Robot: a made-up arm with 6 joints.
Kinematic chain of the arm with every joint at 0, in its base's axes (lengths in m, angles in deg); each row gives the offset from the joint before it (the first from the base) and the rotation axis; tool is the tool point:
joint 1: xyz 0 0 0.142 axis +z
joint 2: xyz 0 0.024 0 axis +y
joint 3: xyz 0 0 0.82 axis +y
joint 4: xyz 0 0 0.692 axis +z
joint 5: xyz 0 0 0 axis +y
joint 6: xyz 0 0 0.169 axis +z
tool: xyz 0 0 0
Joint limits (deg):
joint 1: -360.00..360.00
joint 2: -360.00..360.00
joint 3: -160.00..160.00
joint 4: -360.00..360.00
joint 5: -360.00..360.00
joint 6: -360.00..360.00
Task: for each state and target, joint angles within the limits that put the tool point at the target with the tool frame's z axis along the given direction. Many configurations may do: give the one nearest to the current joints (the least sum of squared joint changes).
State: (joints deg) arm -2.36 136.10 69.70 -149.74 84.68 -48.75
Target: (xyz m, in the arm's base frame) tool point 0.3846 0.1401 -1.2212 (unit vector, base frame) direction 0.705 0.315 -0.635
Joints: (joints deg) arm 13.19 138.68 63.67 -188.79 72.60 -48.75
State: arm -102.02 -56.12 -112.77 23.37 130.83 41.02
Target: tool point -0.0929 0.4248 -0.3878 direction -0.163 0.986 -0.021
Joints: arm -70.62 -97.28 -135.11 15.69 140.11 41.02
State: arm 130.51 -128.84 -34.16 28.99 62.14 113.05
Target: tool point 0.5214 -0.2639 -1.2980 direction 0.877 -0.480 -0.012
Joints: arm 157.22 -156.40 -16.42 5.96 82.17 113.05
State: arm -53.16 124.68 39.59 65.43 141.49 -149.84
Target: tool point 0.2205 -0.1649 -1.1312 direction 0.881 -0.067 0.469
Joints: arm -73.13 149.50 51.53 98.98 123.53 -149.84
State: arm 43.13 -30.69 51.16 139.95 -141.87 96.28
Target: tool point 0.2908 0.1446 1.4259 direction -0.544 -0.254 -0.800
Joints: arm 22.87 6.11 23.14 189.67 -187.72 96.28
